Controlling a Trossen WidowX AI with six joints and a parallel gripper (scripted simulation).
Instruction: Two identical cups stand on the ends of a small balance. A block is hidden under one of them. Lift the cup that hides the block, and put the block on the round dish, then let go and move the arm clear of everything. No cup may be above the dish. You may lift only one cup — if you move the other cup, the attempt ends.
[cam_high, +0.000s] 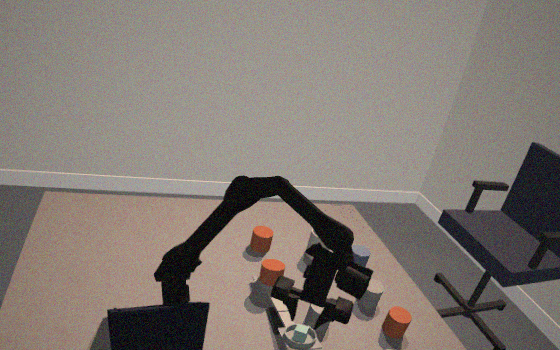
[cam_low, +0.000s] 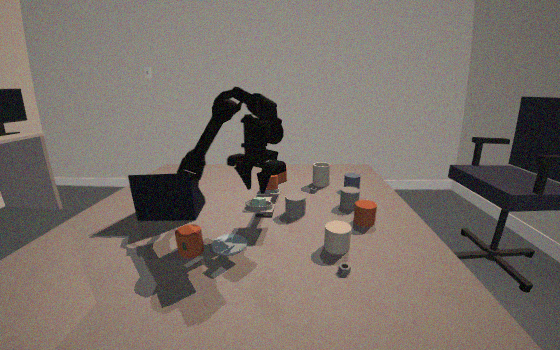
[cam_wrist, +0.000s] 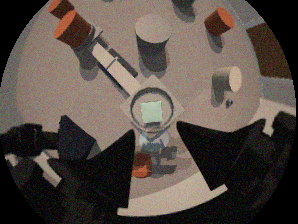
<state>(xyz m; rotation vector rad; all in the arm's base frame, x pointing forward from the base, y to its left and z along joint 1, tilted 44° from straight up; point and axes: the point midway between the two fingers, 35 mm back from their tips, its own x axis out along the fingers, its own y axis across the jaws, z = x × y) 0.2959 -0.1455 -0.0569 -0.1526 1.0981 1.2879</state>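
My gripper tip is now 1 cm short of the pale green block, 1 cm to the right of it and 4 cm above it. Round my gripper tip: balance beam (1 cm ahead, 13 cm to the left, 9 cm below); balance (1 cm ahead, 13 cm to the left, 10 cm below); round pale dish (7 cm behind, 10 cm to the right, 13 cm below).
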